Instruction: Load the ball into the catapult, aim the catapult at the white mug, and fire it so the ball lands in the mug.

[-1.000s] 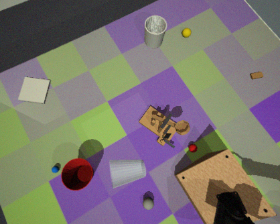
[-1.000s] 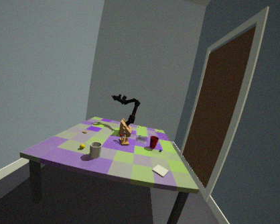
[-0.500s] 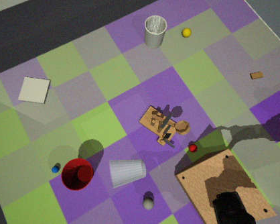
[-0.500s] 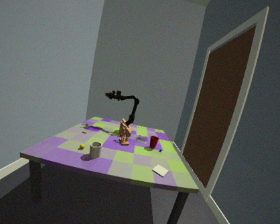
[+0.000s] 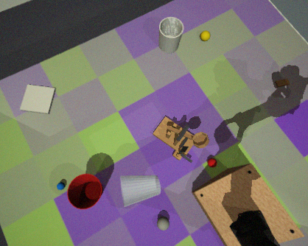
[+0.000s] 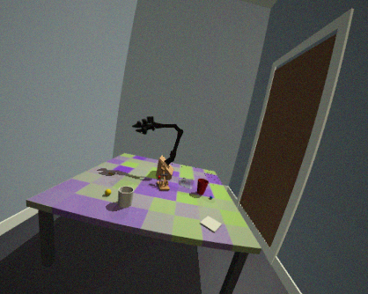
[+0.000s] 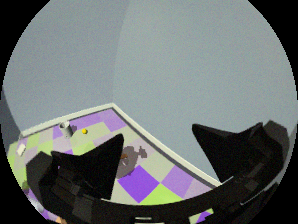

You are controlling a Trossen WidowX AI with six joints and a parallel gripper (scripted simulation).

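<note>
The wooden catapult is 42 cm to the left of my gripper tip, 35 cm below it and 13 cm ahead of it. The rest, counted from my gripper tip: wooden block (42 cm below, 20 cm ahead, 5 cm to the right); then yellow ball (50 cm ahead, 40 cm below, 14 cm to the left); then red ball (41 cm below, 35 cm to the left, 3 cm ahead).
</note>
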